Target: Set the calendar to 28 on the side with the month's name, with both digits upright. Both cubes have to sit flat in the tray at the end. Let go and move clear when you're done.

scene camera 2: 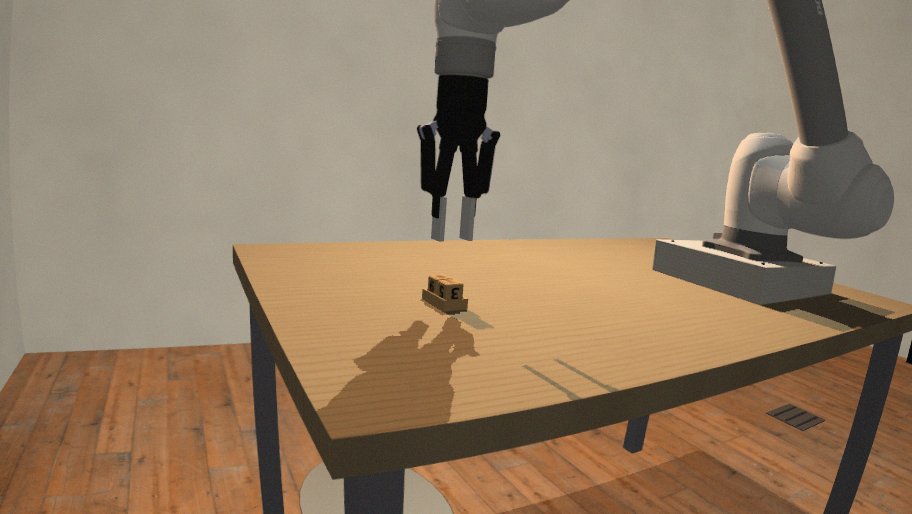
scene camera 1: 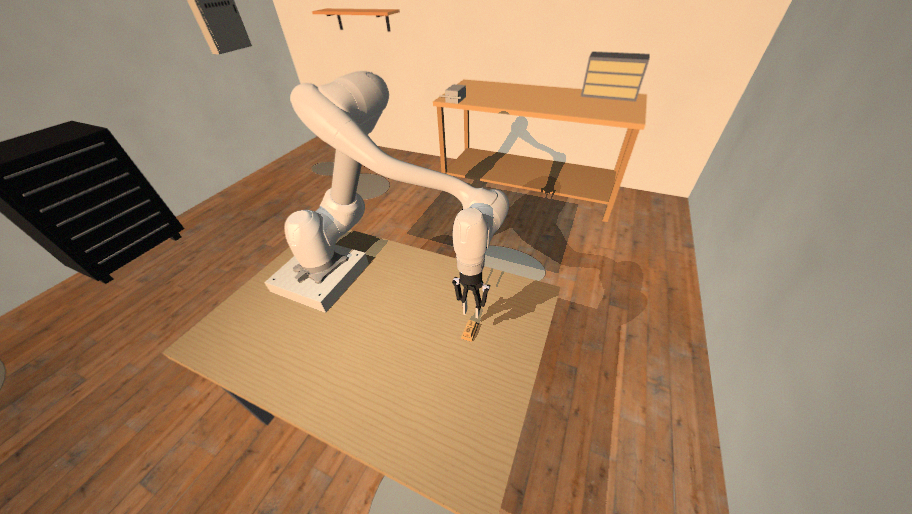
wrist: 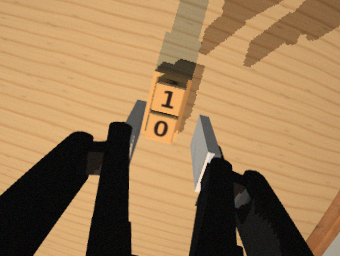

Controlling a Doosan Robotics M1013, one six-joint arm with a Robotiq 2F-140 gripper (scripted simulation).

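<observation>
What I see here is my gripper (scene camera 2: 451,239). Scene camera 1 shows it as well, with the gripper (scene camera 1: 471,313), and so does the wrist view, where I find my gripper (wrist: 169,123).
</observation>
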